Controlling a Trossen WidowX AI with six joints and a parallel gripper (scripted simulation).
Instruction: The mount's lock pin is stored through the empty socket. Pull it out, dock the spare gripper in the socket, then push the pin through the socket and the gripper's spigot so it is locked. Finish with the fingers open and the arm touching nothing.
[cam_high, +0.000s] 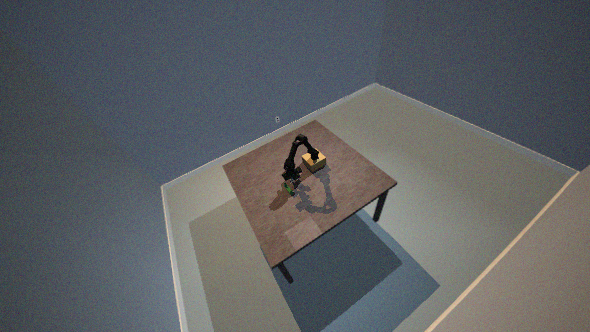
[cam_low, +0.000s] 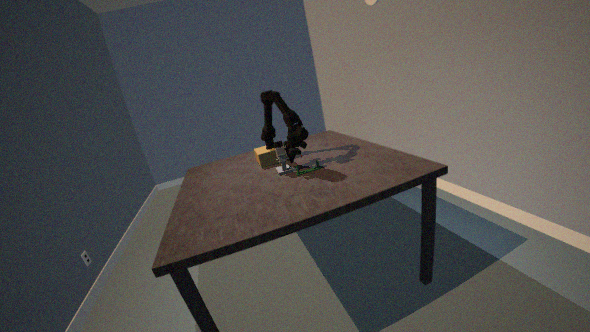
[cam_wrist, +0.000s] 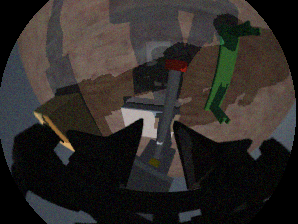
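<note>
Right now my gripper tip is 50 mm to the left of the grey post. Also, from my gripper tip: green strip: 90 mm ahead, 80 mm to the left, 30 mm below; then spare gripper: 70 mm above, 50 mm to the right, 10 mm behind.
</note>
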